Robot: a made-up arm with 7 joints.
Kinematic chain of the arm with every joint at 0, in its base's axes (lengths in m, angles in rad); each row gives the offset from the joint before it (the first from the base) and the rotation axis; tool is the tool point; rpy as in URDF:
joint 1: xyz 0 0 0.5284 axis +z
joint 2: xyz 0 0 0 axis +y
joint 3: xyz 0 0 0.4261 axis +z
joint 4: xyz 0.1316 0 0 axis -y
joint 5: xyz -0.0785 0 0.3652 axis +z
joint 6: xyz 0 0 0 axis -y
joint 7: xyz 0.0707 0 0 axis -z
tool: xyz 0 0 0 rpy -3.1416 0 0
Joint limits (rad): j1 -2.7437..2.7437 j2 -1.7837..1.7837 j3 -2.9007..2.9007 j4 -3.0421..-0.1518 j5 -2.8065..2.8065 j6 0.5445..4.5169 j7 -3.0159..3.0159
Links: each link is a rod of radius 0.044 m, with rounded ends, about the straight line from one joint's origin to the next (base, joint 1, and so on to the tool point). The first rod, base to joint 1, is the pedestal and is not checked.
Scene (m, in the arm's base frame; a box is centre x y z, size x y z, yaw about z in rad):
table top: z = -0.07
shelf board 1: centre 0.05 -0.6 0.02 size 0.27 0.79 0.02 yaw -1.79
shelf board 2: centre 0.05 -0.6 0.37 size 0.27 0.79 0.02 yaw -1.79
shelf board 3: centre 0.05 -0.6 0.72 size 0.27 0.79 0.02 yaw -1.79
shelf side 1: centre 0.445 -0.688 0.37 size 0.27 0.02 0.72 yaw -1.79
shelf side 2: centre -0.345 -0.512 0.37 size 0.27 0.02 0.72 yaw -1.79
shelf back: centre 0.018 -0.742 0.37 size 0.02 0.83 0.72 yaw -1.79
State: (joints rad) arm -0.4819 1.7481 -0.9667 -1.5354 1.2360 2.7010 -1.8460
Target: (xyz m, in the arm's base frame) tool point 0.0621 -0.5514 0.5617
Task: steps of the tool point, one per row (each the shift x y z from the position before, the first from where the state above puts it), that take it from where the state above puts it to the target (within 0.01 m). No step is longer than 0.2 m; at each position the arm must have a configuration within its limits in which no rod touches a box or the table.
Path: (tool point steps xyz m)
1: 0.0342 0.0839 -0.0058
2: 0.0230 0.0985 -0.0020
3: 0.0071 0.1065 0.0078
4: -0.0683 -0.0389 0.1281
5: -0.0544 0.0140 0.1322
6: -0.0425 0.0626 0.1118
7: -0.0091 -0.0849 -0.0040
8: -0.0180 -0.0805 -0.0002
9: -0.0264 -0.0747 0.0042

